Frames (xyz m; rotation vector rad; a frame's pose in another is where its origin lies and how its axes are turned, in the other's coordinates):
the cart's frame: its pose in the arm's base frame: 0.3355 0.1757 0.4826 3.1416 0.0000 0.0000
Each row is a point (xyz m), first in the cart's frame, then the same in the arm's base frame.
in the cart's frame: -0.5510 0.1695 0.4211
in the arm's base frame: -0.2155 0.0062 0.0615
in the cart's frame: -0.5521 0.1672 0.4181
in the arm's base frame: -0.2166 0.0085 0.0645
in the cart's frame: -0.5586 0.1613 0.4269
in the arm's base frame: -0.2231 0.0144 0.0557
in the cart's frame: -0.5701 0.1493 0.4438
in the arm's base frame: -0.2346 0.0264 0.0388
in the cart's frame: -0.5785 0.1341 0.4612
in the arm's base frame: -0.2430 0.0416 0.0214
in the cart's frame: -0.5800 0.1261 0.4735
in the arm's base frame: -0.2445 0.0496 0.0091
